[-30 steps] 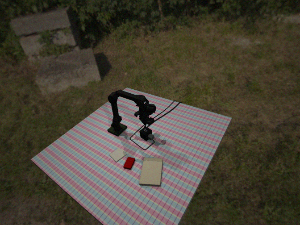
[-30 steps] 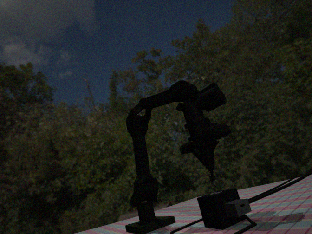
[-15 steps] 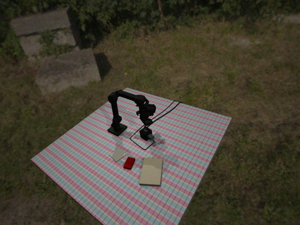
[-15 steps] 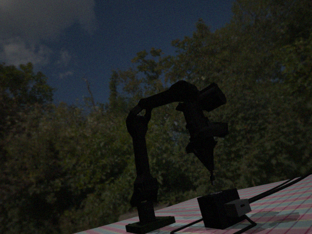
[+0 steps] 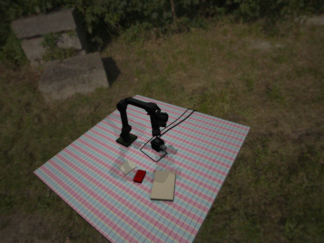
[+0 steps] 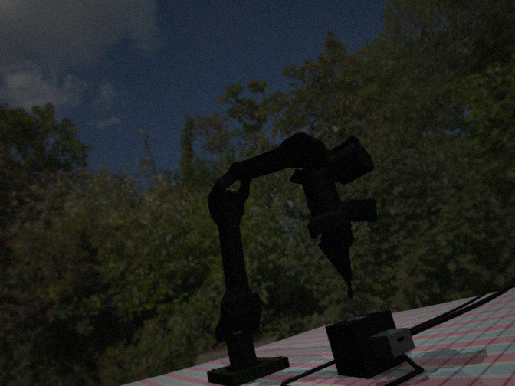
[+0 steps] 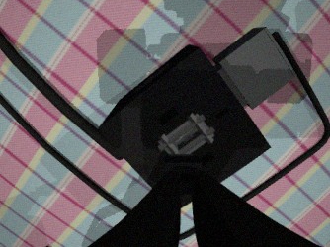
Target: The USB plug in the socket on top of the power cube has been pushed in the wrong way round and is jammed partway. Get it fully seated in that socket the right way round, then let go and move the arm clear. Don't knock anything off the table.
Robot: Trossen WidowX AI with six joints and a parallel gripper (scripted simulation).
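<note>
Right now the dark USB plug is 10 mm below my gripper tip. Also, from my gripper tip: red block: 60 mm ahead, 300 mm to the right, 120 mm below; beige board: 250 mm ahead, 270 mm to the right, 120 mm below.
</note>
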